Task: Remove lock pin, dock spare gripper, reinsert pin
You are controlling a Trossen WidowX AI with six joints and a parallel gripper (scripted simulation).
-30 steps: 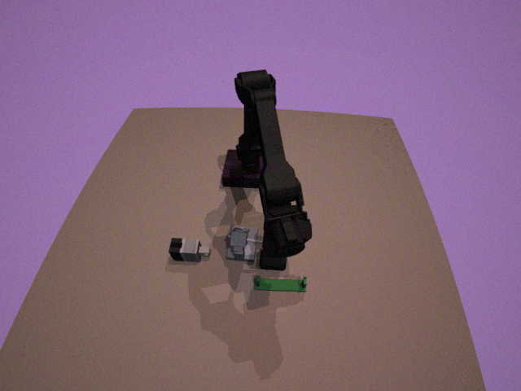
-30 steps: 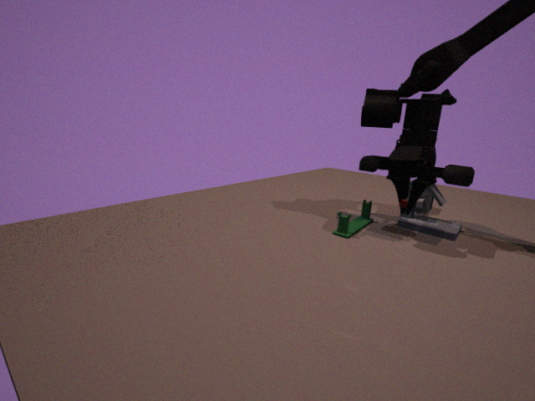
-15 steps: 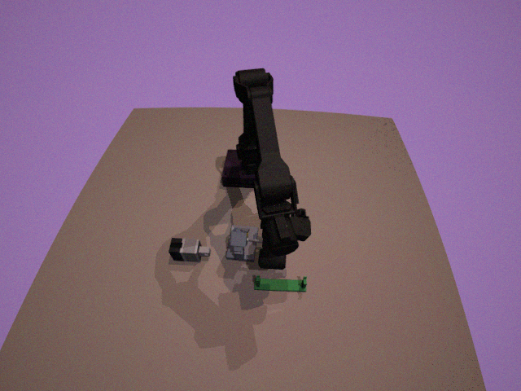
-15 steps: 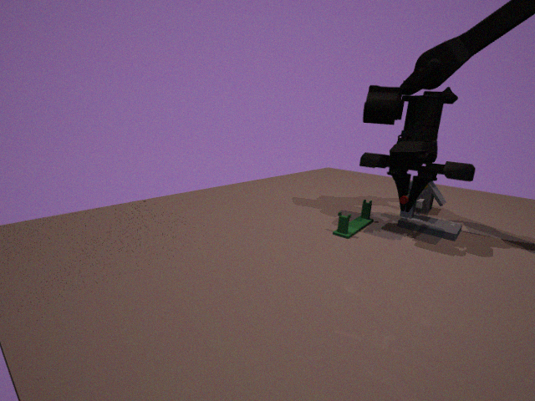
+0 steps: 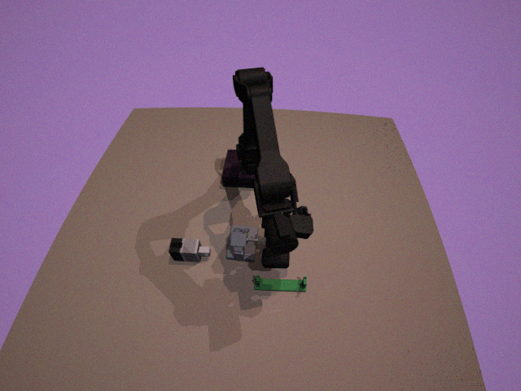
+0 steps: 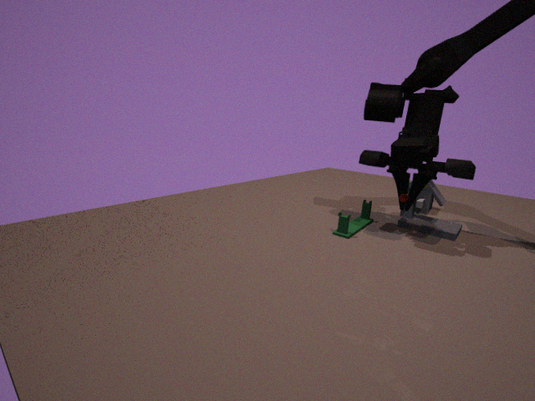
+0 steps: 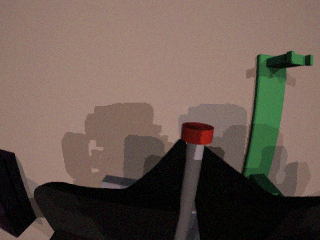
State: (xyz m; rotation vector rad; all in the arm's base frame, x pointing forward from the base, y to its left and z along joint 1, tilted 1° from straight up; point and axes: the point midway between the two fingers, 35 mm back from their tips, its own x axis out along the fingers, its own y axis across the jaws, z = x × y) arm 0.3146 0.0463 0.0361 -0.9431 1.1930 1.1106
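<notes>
My gripper tip is 90 mm short of the green cradle, 10 mm to the left of it and 30 mm above it. From my gripper tip the other things lie so: spare gripper: 30 mm behind, 250 mm to the right, 30 mm below; then grey mount: 30 mm behind, 100 mm to the right.
</notes>
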